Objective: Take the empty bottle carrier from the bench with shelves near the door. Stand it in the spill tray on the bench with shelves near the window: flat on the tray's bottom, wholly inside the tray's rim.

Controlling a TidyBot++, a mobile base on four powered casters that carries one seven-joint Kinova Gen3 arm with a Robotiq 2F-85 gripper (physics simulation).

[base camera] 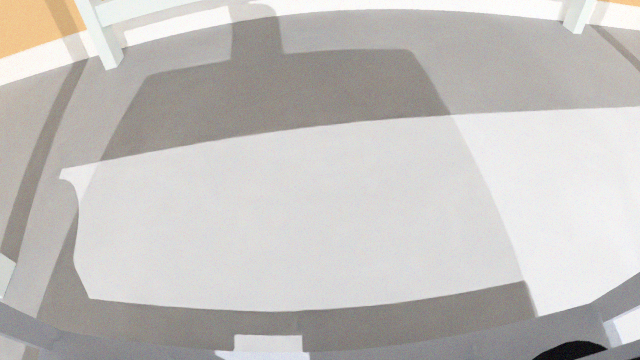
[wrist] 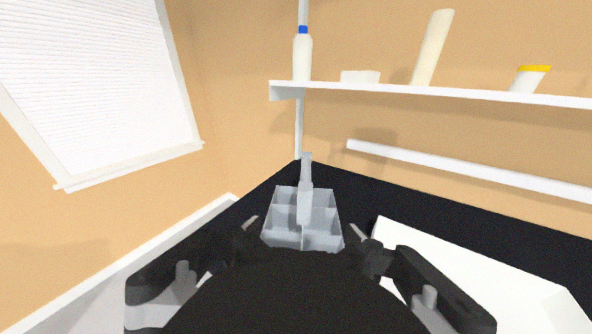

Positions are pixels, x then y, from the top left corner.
Labels:
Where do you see a grey bottle carrier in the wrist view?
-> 304, 218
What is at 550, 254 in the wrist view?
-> A bench with shelves.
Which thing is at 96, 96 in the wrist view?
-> A window.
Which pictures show my gripper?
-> The wrist view only.

